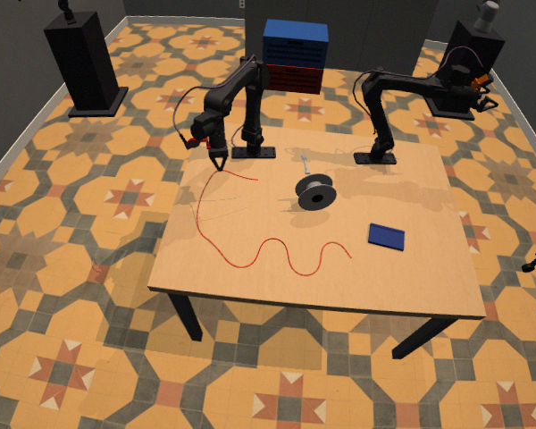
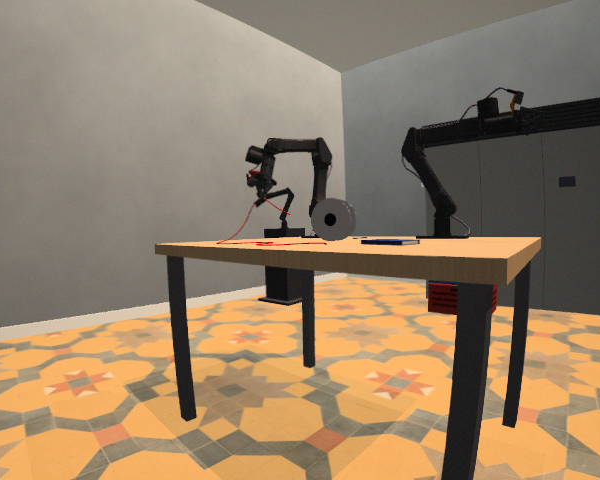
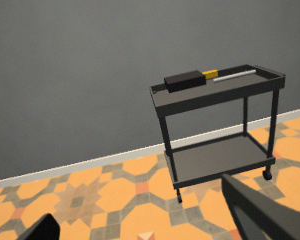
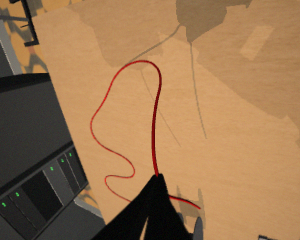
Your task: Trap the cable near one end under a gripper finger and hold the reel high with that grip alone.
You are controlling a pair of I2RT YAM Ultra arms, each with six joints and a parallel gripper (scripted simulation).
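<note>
Right now the grey reel is 260 mm ahead of my left hand, 700 mm to the right of it and 330 mm below it. Round my left hand: grey wrench 30 mm ahead, 710 mm to the right, 400 mm below.
</note>
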